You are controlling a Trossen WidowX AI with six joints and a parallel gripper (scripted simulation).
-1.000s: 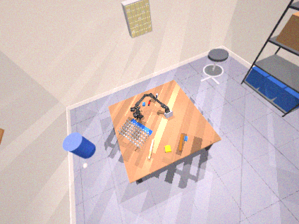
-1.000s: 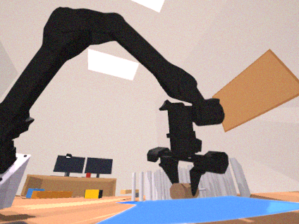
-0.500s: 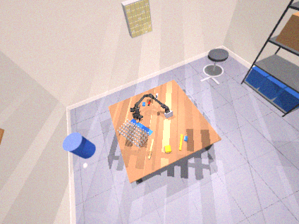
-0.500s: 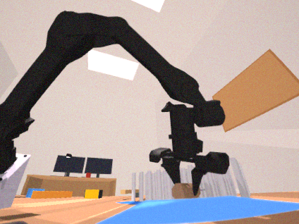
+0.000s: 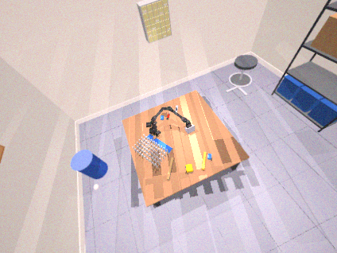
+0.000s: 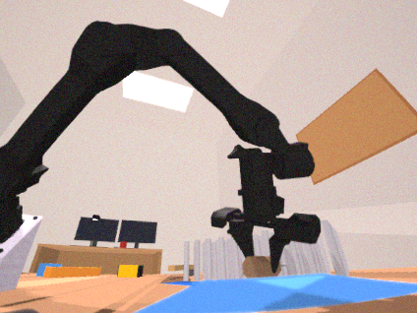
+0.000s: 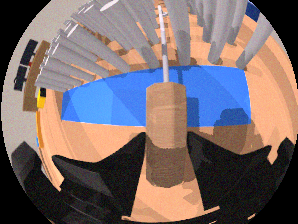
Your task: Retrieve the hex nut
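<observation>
My gripper tip is now 100 mm to the right of the blue taped strip and 30 mm above it. The rest, counted from my gripper tip: orange bar: 600 mm to the left, 380 mm behind, 20 mm below.
</observation>
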